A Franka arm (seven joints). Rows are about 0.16 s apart.
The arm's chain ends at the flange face. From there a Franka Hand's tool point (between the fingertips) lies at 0.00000 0.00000 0.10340 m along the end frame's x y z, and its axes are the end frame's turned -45 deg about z.
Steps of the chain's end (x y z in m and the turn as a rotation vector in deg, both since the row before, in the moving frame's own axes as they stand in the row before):
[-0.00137, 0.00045, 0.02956, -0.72, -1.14, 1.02]
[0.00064, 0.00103, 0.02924, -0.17, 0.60, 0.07]
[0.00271, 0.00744, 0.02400, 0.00, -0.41, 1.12]
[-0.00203, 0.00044, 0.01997, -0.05, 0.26, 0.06]
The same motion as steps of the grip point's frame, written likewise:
[-0.00366, -0.00121, 0.02953, 0.30, -1.32, 1.02]
[0.00027, 0.00216, 0.02923, -0.54, 0.30, 0.07]
[-0.00386, 0.00665, 0.02400, 0.29, -0.29, 1.12]
[-0.00148, -0.00073, 0.01997, -0.22, 0.15, 0.06]

